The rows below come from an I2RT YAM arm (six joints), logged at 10 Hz.
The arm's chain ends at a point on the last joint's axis. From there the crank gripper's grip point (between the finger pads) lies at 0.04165 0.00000 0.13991 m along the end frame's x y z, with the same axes.
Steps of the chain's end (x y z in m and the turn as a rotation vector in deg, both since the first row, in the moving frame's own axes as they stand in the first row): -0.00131 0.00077 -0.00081 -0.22 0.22 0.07; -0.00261 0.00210 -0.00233 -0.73 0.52 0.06; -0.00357 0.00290 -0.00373 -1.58 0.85 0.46; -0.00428 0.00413 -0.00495 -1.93 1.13 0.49; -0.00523 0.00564 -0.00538 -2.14 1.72 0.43; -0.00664 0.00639 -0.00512 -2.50 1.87 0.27
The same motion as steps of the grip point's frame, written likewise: -0.00077 0.00136 -0.00097 -0.22 0.22 0.07; -0.00134 0.00392 -0.00273 -0.73 0.52 0.06; -0.00152 0.00709 -0.00442 -1.58 0.85 0.46; -0.00155 0.00920 -0.00588 -1.93 1.13 0.49; -0.00107 0.01117 -0.00680 -2.14 1.72 0.43; -0.00211 0.01267 -0.00669 -2.50 1.87 0.27
